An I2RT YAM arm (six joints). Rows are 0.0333 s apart.
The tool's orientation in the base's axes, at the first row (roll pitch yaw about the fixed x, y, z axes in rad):
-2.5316 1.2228 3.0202
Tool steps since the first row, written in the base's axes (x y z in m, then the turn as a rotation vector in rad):
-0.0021 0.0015 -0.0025 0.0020 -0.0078 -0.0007
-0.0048 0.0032 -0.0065 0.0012 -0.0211 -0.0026
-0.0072 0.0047 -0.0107 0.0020 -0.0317 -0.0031
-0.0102 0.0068 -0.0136 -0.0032 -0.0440 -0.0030
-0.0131 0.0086 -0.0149 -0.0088 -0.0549 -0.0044
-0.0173 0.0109 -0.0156 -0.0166 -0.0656 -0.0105
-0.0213 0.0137 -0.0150 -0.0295 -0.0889 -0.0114
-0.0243 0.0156 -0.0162 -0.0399 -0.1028 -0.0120
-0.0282 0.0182 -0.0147 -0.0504 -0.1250 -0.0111
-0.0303 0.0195 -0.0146 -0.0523 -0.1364 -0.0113
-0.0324 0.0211 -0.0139 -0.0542 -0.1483 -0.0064
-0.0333 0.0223 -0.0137 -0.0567 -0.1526 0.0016
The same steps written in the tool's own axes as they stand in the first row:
0.0031 0.0003 -0.0018 -0.0003 -0.0044 0.0067
0.0079 0.0006 -0.0036 0.0012 -0.0145 0.0155
0.0127 0.0010 -0.0051 0.0009 -0.0219 0.0232
0.0165 0.0013 -0.0078 0.0021 -0.0344 0.0277
0.0188 0.0010 -0.0106 0.0048 -0.0458 0.0315
0.0210 0.0002 -0.0149 0.0128 -0.0576 0.0348
0.0219 -0.0003 -0.0197 0.0170 -0.0830 0.0415
0.0241 -0.0006 -0.0227 0.0205 -0.0999 0.0437
0.0241 -0.0014 -0.0276 0.0223 -0.1233 0.0508
0.0248 -0.0018 -0.0299 0.0227 -0.1330 0.0571
0.0249 -0.0020 -0.0326 0.0182 -0.1441 0.0623
0.0251 -0.0017 -0.0341 0.0114 -0.1505 0.0611

